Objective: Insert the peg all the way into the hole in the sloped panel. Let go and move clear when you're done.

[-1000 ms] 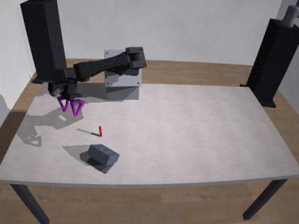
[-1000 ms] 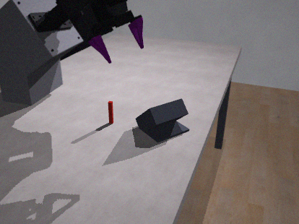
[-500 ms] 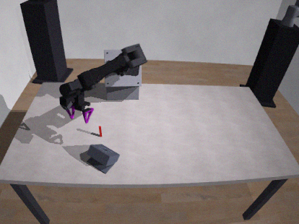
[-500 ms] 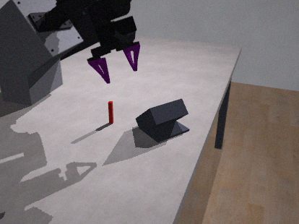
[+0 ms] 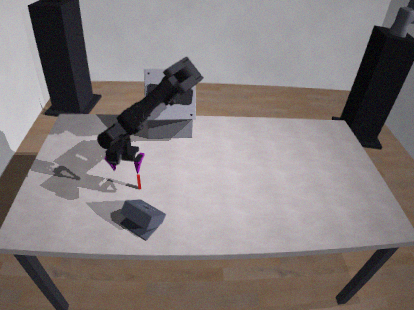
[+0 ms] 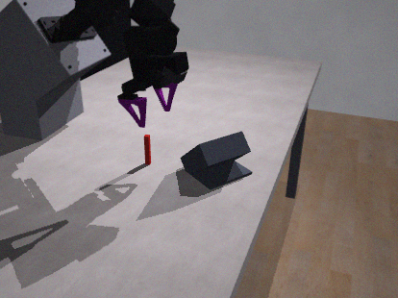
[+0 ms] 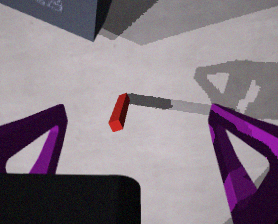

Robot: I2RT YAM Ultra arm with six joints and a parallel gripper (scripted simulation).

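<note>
The red peg is 12 cm below my hand, 5 cm behind it and 3 cm to the left of it.
</note>
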